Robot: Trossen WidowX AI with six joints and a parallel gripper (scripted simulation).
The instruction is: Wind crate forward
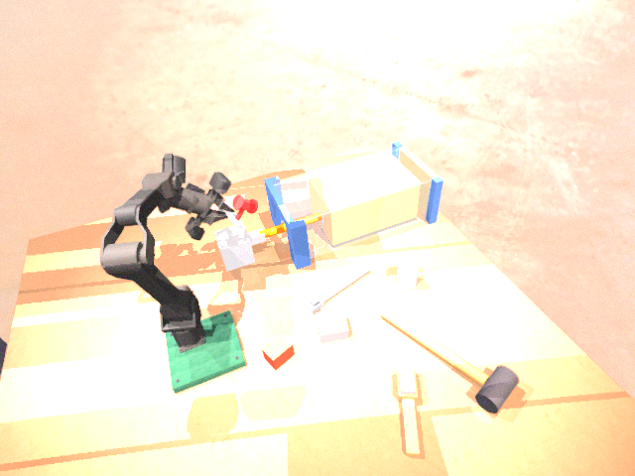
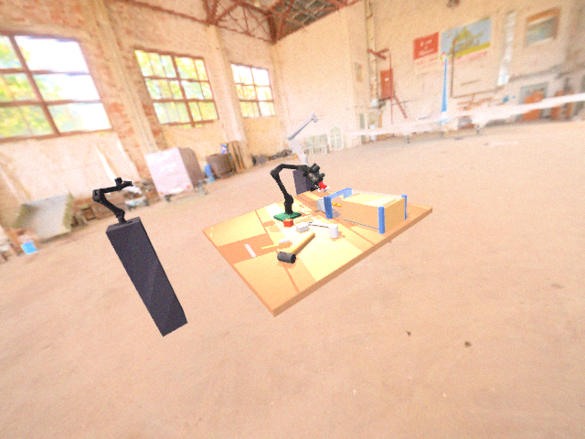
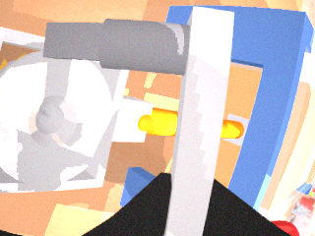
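Now: the red grip 4 cm to the right of my gripper tip, 4 cm above it and 2 cm ahead of it. Also, from my gripper tip: blue steel frame (14 cm ahead, 6 cm below, 1 cm to the right); hand winch (14 cm below, 4 cm behind, 1 cm to the right); white crank handle (1 cm to the right, 1 cm above).
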